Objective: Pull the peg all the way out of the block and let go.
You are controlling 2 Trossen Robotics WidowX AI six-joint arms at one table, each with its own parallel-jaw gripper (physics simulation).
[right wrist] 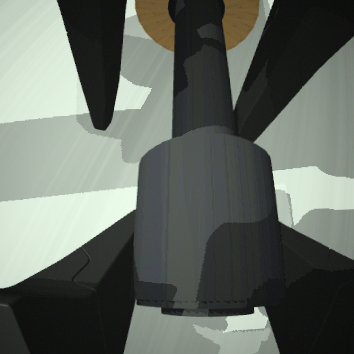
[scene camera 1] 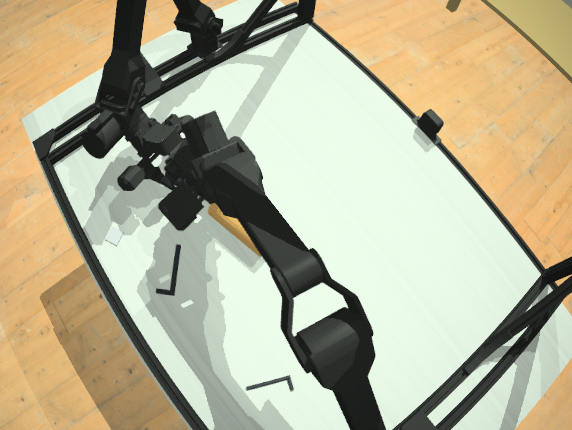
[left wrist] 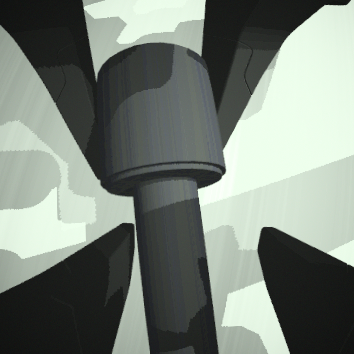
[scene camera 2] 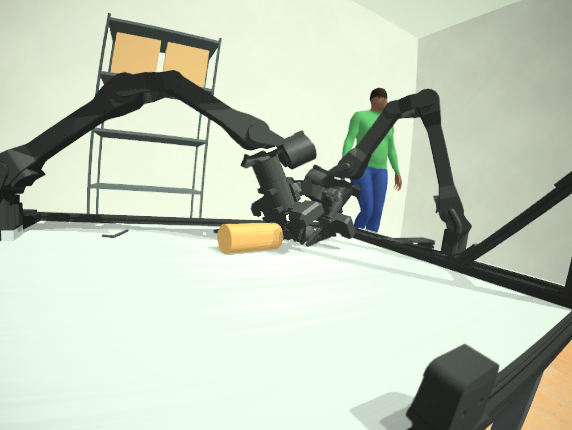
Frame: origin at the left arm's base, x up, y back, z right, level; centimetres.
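Seen in the pictures: left gripper, fingertip midpoint: (right wrist: 166,139) (left wrist: 197,237) (scene camera 2: 296,241); right gripper, fingertip midpoint: (right wrist: 196,222) (scene camera 1: 182,183) (left wrist: 154,170) (scene camera 2: 299,243); left arm's base, origin of the base link: (scene camera 2: 0,226); right arm's base, origin of the base link: (scene camera 1: 204,46) (scene camera 2: 452,256).
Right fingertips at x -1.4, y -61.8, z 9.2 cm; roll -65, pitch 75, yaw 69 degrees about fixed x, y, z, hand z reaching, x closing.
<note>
Offsets run from my right fingertips to a thing's top centre. "pt": to the spot under its first point.
The tan wooden block @[dz +3.3, dx +5.2, dy +14.6 cm] (scene camera 1: 230,227) (scene camera 2: 250,237) lies on its side on the white table; its round end shows in the right wrist view (right wrist: 242,28). The dark grey peg sticks out of it, with its shaft @[pt dz +1.0, dx +3.4, dy +3.4 cm] (left wrist: 172,267) (right wrist: 201,81) and its thick head @[dz +0.0, dx +4.3, dy -0.9 cm] (left wrist: 158,116) (right wrist: 207,218). My right gripper (right wrist: 196,222) (scene camera 2: 324,232) is shut on the peg's head. My left gripper (left wrist: 197,237) (scene camera 2: 294,230) is open, with its fingers on either side of the shaft, between the head and the block. In scene camera 1 the left arm hides the peg.
Two black L-shaped marks @[pt dz -12.5, dx -0.5, dy +12.7 cm] (scene camera 1: 171,273) @[pt dz -11.7, dx +0.1, dy +39.2 cm] (scene camera 1: 271,382) lie on the table. A small black box @[pt dz +47.5, dx +3.9, dy +23.4 cm] (scene camera 1: 430,123) (scene camera 2: 455,392) sits at the table's edge. Beyond the table stand a metal shelf rack (scene camera 2: 92,128) and a person in a green shirt (scene camera 2: 370,141).
</note>
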